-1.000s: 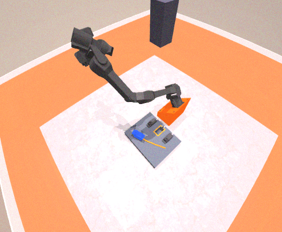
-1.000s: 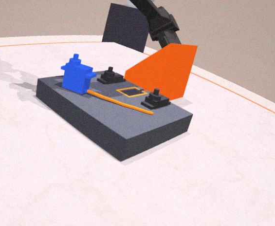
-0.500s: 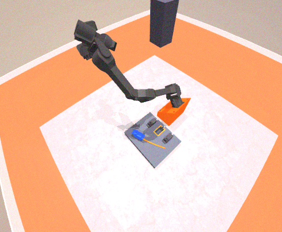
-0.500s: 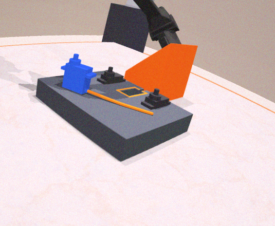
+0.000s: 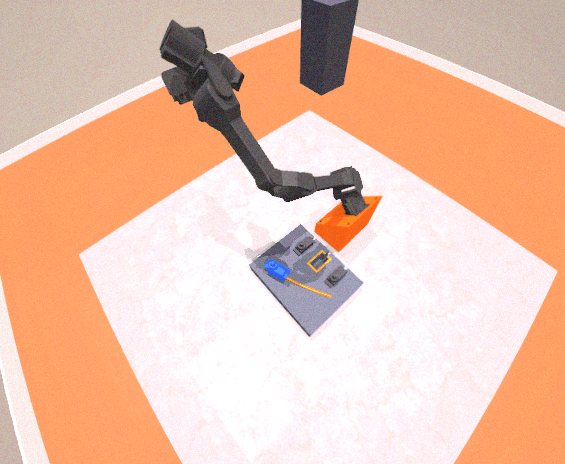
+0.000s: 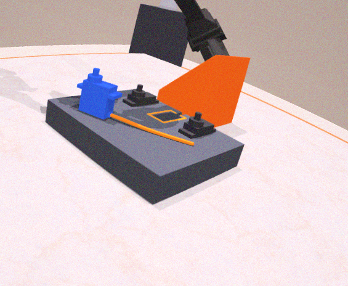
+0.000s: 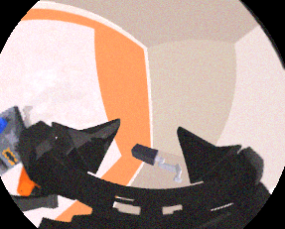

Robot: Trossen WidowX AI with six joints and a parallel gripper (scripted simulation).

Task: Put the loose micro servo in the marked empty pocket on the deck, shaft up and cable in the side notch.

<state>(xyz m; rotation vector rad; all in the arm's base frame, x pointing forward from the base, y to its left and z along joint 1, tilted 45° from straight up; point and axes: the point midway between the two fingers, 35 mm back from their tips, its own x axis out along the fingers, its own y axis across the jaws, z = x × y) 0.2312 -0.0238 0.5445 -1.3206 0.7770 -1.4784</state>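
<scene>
The grey deck lies 470 mm to the left of my gripper tip, 460 mm below it and 40 mm ahead of it.
</scene>
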